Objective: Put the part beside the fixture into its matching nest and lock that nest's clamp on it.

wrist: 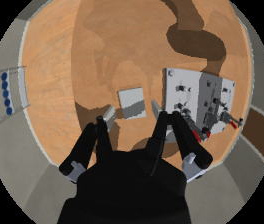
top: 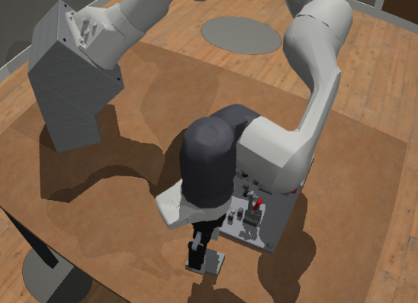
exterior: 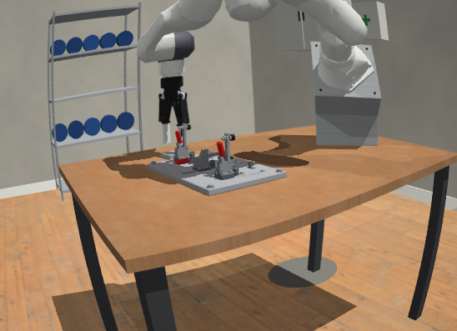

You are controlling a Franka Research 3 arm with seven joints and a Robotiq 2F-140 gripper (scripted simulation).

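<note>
My hand is 6 cm above the flat grey block. Also, from my hand: toggle clamp (26 cm to the left, 7 cm behind, 2 cm below); then grey fixture plate (25 cm to the left, 9 cm behind, 6 cm below).
</note>
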